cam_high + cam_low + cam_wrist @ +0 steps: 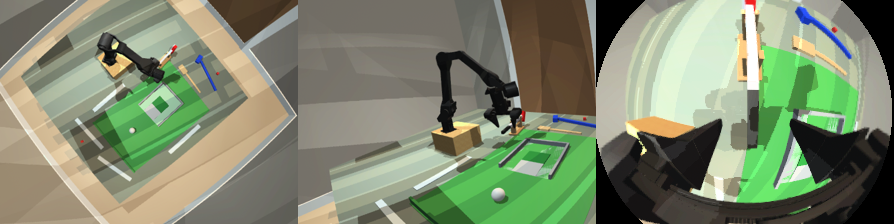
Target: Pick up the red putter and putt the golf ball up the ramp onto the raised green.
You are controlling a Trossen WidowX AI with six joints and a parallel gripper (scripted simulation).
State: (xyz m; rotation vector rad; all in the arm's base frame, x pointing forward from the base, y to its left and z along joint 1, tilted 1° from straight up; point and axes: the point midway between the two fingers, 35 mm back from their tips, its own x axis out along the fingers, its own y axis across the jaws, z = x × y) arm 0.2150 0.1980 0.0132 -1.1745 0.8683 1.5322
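The red putter lies 110 mm to the left of my gripper tip, 40 mm behind it and 20 mm below it. Also, from my gripper tip: blue putter (350 mm to the left, 200 mm ahead, 60 mm below); white golf ball (340 mm to the right, 280 mm ahead, 50 mm below); wooden rack (120 mm to the left, 40 mm below, 40 mm behind).
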